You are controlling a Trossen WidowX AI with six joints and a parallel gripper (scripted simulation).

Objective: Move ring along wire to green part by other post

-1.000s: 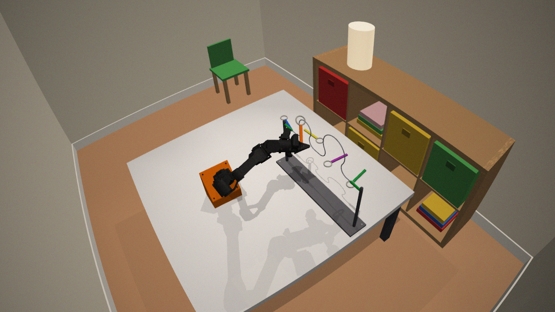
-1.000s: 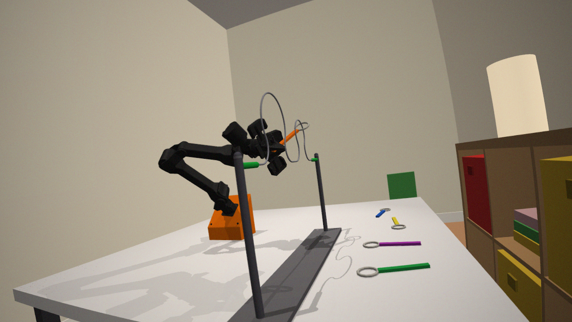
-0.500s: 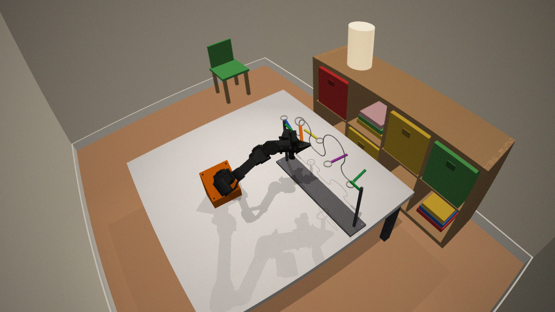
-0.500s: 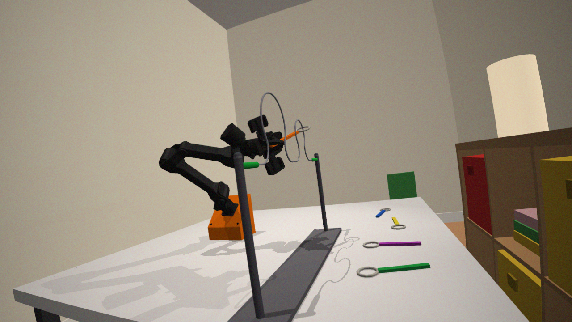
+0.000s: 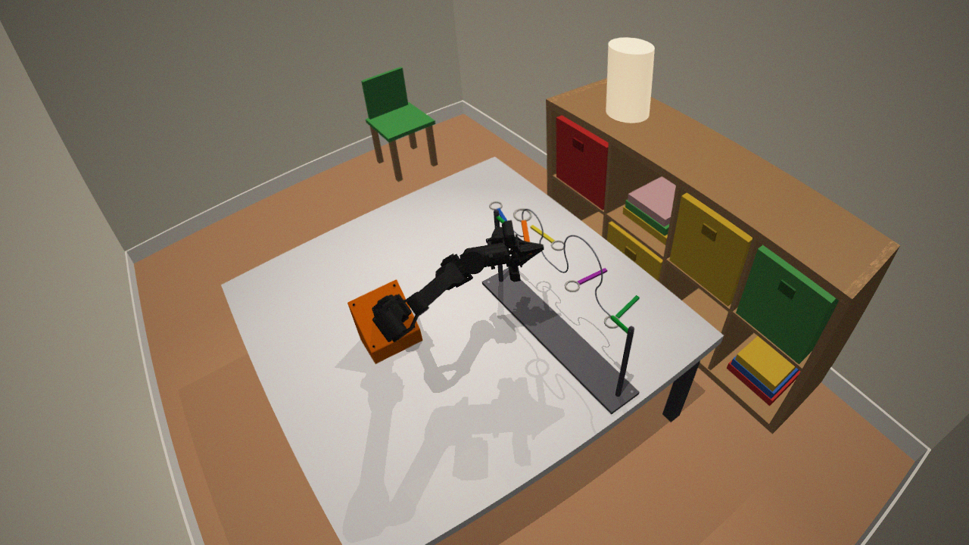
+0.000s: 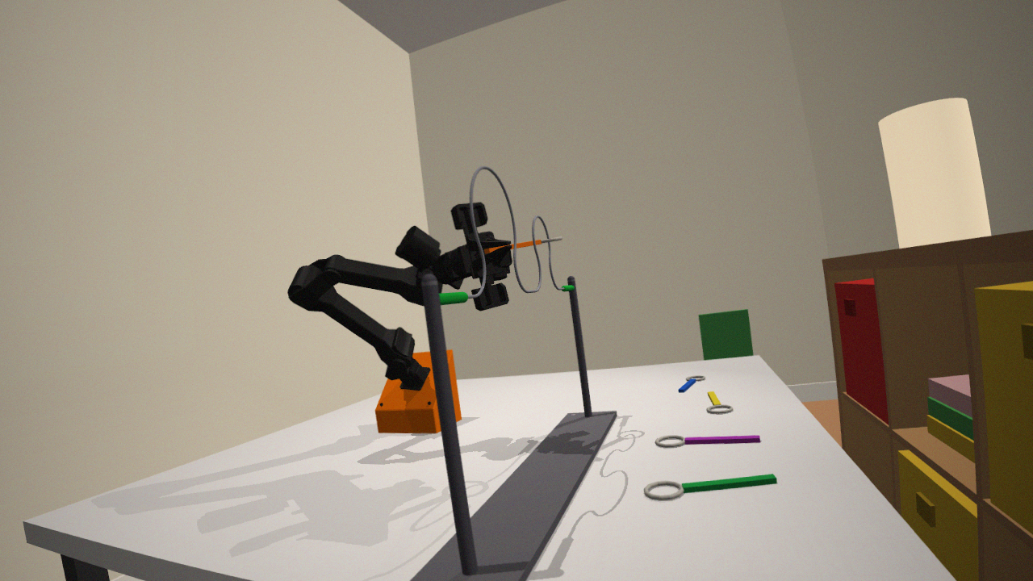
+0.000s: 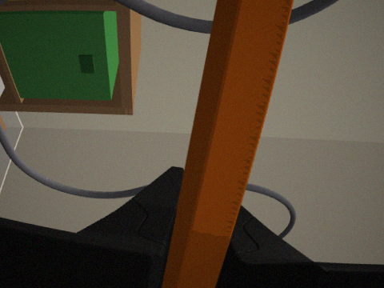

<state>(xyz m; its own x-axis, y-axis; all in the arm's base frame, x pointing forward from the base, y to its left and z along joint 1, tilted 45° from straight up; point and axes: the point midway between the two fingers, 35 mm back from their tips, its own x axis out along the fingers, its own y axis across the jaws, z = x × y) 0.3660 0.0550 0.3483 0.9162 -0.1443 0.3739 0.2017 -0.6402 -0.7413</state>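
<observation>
My gripper tip is 1 cm past the ring with orange handle, 9 cm to the right of it and 1 cm below it. The rest, counted from my gripper tip: purple-handled ring 23 cm ahead, 13 cm to the left, 36 cm below; then green-handled ring 26 cm ahead, 5 cm to the right, 36 cm below.
</observation>
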